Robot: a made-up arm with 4 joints.
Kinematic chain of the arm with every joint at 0, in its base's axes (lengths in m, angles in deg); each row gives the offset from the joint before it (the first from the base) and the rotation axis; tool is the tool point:
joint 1: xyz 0 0 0.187 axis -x
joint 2: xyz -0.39 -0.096 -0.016 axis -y
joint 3: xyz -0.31 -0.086 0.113 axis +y
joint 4: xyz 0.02 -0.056 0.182 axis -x
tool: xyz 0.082 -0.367 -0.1
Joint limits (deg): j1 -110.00..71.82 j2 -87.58..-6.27 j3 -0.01..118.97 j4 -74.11..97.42
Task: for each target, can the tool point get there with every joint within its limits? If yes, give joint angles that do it. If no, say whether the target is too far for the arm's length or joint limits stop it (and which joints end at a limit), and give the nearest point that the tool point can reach.
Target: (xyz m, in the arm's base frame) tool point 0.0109 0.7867 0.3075
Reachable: no: joint limits stop it (at a limit: joint 1, joint 3, joint 4) | nearest point -0.0752 0.4920 0.6536 | short by 0.463 m
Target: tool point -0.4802 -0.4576 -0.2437
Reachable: yes | joints -56.32 -48.97 78.52 4.88
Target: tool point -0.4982 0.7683 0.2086
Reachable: no: joint limits stop it (at a limit: joint 1, joint 3, joint 4) | nearest point -0.4318 0.3732 0.0145 | short by 0.445 m
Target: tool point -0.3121 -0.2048 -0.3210
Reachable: yes | joints -59.89 -41.93 90.68 52.14
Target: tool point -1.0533 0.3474 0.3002
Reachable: no: joint limits stop it (at a limit: joint 1, joint 3, joint 4) | nearest point -0.8636 0.1679 0.4972 | short by 0.327 m
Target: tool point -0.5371 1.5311 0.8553
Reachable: no: too far | nearest point -0.4514 0.5601 0.6759 | short by 0.991 m
